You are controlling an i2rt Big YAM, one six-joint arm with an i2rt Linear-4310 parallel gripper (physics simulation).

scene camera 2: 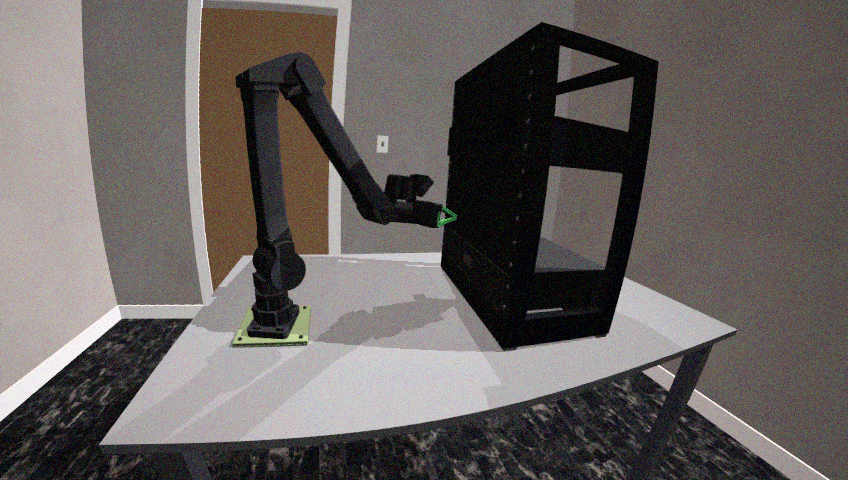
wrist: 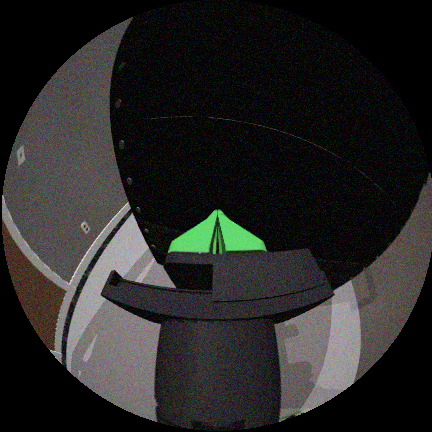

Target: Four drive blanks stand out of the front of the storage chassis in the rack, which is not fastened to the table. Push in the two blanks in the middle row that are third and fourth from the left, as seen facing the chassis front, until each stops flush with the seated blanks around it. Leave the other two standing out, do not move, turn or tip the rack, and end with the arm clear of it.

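Seen in the pictures: gripper, fingertip midpoint: (scene camera 2: 456, 217) (wrist: 217, 214); arm's base, link origin: (scene camera 2: 275, 322).
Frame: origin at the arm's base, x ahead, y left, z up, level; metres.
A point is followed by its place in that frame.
The tall black rack (scene camera 2: 533, 196) {x 0.491, y -0.088, z 0.306 m} (wrist: 300, 100) {x 0.450, y 0.241, z 0.309 m} stands upright on the table, its front turned toward the arm. The chassis front is almost wholly black in both views, so the single drive blanks, and which of them stand out, cannot be told. A thin light line runs across the front in the wrist view, above the fingertips. My gripper (scene camera 2: 455, 217) {x 0.446, y 0.285, z 0.193 m} (wrist: 217, 214) {x 0.446, y 0.285, z 0.193 m} has green fingers, shut with the tips together and nothing between them. The tips are at or very near the rack front, below the line in the wrist view; whether they touch it cannot be told.
The rack stands on a light grey table (scene camera 2: 380, 380) {x 0.231, y -0.163, z -0.013 m} (wrist: 120, 360) {x 0.179, y 0.385, z -0.012 m}. The arm's base is on a yellow-green plate (scene camera 2: 241, 340) {x -0.048, y -0.074, z -0.001 m} at the table's left part. Walls and a brown door (scene camera 2: 261, 35) are behind. A row of holes lines the rack's front edge.
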